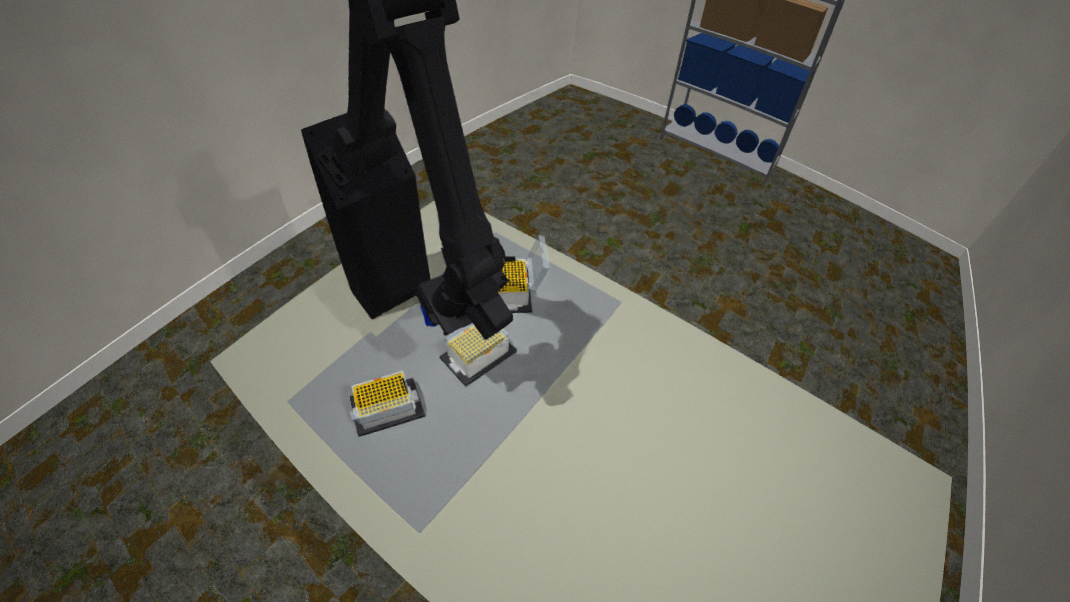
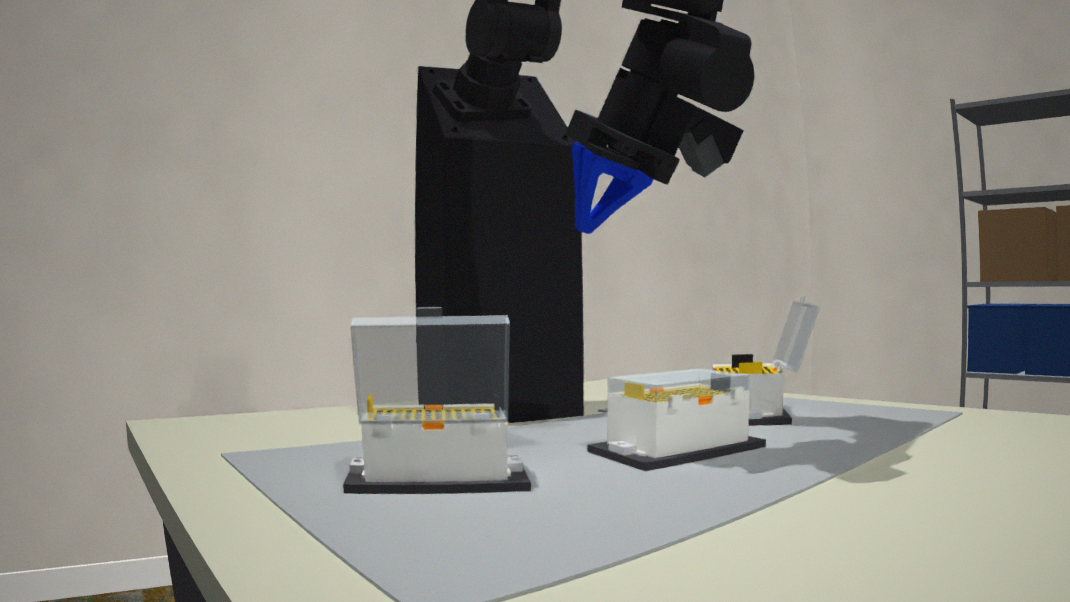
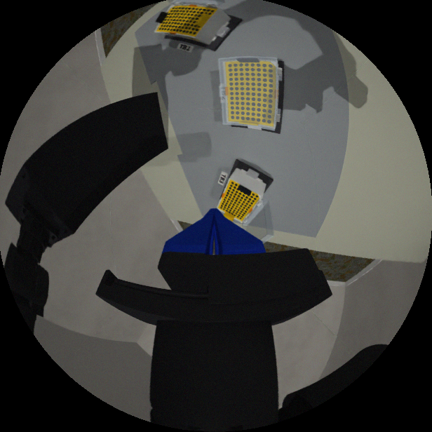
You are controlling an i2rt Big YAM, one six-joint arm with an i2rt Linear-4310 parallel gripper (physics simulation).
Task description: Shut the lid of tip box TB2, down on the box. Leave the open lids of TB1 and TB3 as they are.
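Places are measured from the arm's base along level axes (x back, y right, z up), in centimetres.
Pixels of known places: gripper, fingertip midpoint: [image 1: 429, 324] [image 2: 582, 231]; arm's base, origin of the base link: [image 1: 350, 158] [image 2: 480, 103].
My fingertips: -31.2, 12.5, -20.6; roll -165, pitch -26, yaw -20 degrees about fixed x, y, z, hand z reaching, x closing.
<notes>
For each thing: its top centre in the pictures, then the offset to it from my fingertips, as dx, dy, dz. Level surfaces: height alone.
- Tip box TB2, middle of its top: [image 2: 672, 374] [image 1: 473, 332] -1.3, -11.5, -14.0
- Tip box TB1, middle of its top: [image 2: 433, 404] [image 1: 379, 388] +6.9, +12.0, -15.2
- Tip box TB3, middle of its top: [image 2: 737, 365] [image 1: 506, 273] +3.9, -32.3, -15.2
- grey mat, its level: dz -21.8
- pale table, its level: dz -22.1
Tip box TB2 [image 1: 482, 361] [image 2: 699, 426] is the middle white box on a black base. Its clear lid [image 2: 665, 381] [image 3: 250, 95] lies down over the yellow tip rack. Tip box TB1 [image 1: 383, 396] [image 2: 437, 452] [image 3: 185, 21] has its clear lid [image 2: 389, 359] standing up. Tip box TB3 [image 1: 516, 277] [image 2: 766, 393] [image 3: 240, 200] has its clear lid [image 1: 538, 263] [image 2: 797, 335] [image 3: 267, 222] leaning back, open. My gripper [image 1: 428, 318] [image 2: 585, 230] [image 3: 213, 213] is shut and empty, its blue fingertips high above the boxes, touching none of them.
The boxes stand on a grey mat [image 1: 448, 464] [image 2: 523, 524] [image 3: 310, 165] on a pale table [image 1: 673, 486] [image 2: 972, 524]. The arm's black pedestal [image 1: 377, 239] [image 2: 497, 284] stands behind the mat. A shelf rack [image 1: 748, 157] [image 2: 960, 239] stands in the background.
</notes>
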